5 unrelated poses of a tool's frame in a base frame.
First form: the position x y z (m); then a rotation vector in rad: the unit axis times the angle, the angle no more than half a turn.
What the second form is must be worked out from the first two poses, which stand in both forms.
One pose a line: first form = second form
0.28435 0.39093 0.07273 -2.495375 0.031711 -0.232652 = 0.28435 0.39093 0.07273; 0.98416 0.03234 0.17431; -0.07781 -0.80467 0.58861; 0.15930 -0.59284 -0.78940
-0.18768 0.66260 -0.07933 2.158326 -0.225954 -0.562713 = -0.18768 0.66260 -0.07933; 0.88135 0.03920 -0.47084; -0.35394 -0.60537 -0.71292; -0.31298 0.79498 -0.51967
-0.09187 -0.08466 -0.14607 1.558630 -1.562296 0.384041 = -0.09187 -0.08466 -0.14607; 0.16416 -0.92083 -0.35372; -0.65189 0.16785 -0.73950; 0.74033 0.35199 -0.57273
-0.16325 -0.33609 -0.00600 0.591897 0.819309 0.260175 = -0.16325 -0.33609 -0.00600; 0.66287 0.00580 0.74872; 0.43669 0.80928 -0.39289; -0.60820 0.58739 0.53391
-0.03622 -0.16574 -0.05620 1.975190 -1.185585 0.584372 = -0.03622 -0.16574 -0.05620; 0.46755 -0.88394 0.00632; -0.54340 -0.29305 -0.78666; 0.69721 0.36437 -0.61735
